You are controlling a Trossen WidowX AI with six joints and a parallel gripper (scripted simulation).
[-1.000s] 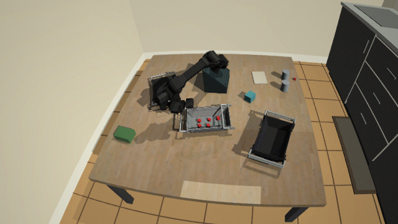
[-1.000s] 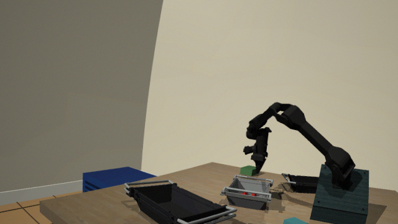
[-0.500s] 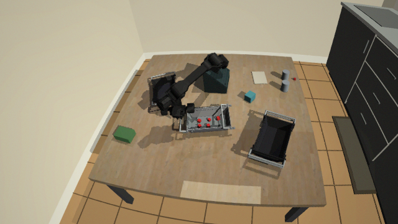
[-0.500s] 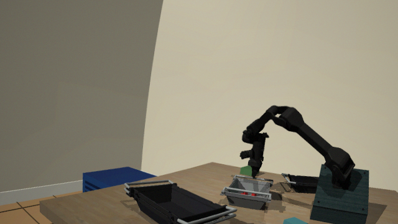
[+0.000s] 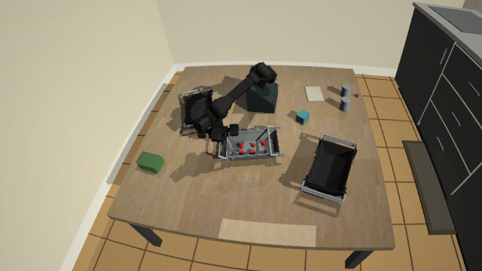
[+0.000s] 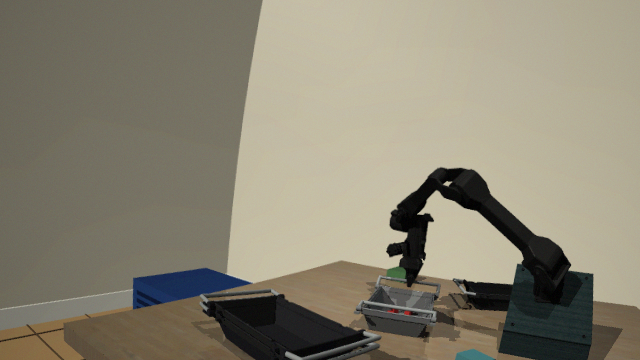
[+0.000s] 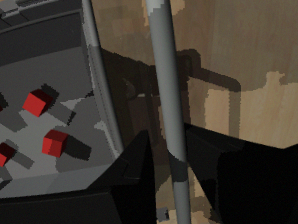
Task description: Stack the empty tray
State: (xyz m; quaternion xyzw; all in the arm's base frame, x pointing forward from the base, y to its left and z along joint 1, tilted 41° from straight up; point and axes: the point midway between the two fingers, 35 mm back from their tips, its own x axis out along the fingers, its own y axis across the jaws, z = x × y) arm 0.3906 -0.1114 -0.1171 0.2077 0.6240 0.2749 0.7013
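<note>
My gripper tip is now 29 cm past the black tray, 19 cm to the left of it and 2 cm above it. Also, from my gripper tip: green block (37 cm to the right, 11 cm ahead, 4 cm below); teal cube (40 cm to the left, 24 cm behind, 4 cm below); beige pad (49 cm to the left, 48 cm behind, 6 cm below).
</note>
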